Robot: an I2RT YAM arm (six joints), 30 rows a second.
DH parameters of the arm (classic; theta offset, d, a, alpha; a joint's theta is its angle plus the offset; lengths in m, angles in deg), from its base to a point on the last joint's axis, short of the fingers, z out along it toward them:
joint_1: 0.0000 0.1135 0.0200 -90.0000
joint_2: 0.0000 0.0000 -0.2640 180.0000
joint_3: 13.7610 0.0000 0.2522 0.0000
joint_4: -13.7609 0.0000 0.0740 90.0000
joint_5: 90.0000 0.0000 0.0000 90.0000
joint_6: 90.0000 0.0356 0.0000 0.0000
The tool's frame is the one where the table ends.
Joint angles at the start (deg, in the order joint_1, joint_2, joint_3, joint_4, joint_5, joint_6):
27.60 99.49 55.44 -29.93 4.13 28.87
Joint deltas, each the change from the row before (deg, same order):
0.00 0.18 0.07 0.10 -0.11 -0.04
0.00 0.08 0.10 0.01 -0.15 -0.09
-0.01 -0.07 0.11 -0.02 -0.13 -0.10
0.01 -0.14 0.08 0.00 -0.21 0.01
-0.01 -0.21 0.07 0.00 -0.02 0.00
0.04 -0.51 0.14 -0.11 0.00 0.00
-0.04 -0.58 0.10 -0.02 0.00 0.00
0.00 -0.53 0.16 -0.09 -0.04 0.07
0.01 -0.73 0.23 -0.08 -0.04 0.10
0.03 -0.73 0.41 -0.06 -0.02 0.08
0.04 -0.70 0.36 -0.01 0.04 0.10
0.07 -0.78 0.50 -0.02 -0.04 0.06
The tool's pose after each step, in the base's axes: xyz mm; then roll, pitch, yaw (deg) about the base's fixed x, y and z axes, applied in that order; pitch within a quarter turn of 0, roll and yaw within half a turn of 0. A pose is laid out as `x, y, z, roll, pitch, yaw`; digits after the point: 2 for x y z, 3 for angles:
277.72, 142.37, 140.87, 175.589, 15.909, 177.588
278.09, 142.67, 140.89, 175.469, 15.870, 177.683
278.41, 142.87, 141.71, 175.302, 15.955, 177.759
278.55, 143.15, 142.76, 175.003, 16.045, 177.736
278.72, 143.19, 144.14, 174.841, 16.278, 177.686
278.69, 143.42, 147.31, 174.560, 16.746, 177.646
278.78, 143.22, 150.71, 174.214, 17.317, 177.505
278.86, 143.29, 154.09, 173.842, 17.809, 177.339
278.99, 143.45, 158.82, 173.306, 18.538, 177.100
279.63, 143.98, 164.42, 172.680, 19.448, 176.858
280.11, 144.45, 169.69, 172.104, 20.355, 176.595
280.74, 145.25, 176.08, 171.348, 21.405, 176.355

